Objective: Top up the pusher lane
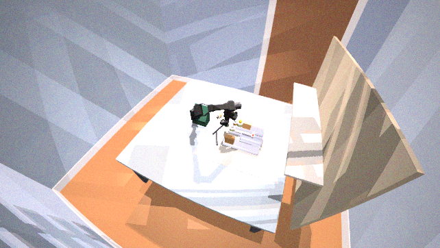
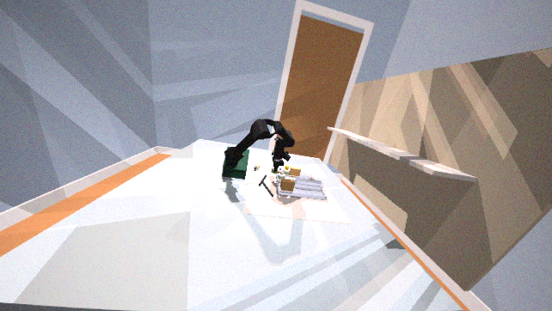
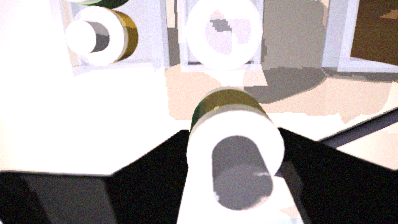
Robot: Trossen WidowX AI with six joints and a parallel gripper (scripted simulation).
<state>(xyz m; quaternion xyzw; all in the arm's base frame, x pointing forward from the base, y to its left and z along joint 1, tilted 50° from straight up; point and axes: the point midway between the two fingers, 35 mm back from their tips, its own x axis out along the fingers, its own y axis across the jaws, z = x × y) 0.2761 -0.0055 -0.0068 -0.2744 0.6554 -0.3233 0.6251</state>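
Now: gripper tip 6 cm short of the grey-lidded jar, 8 cm to the right of it and 4 cm above it. From my gripper tip the other things lie so: lane rack 20 cm ahead, 3 cm to the right, 5 cm below.
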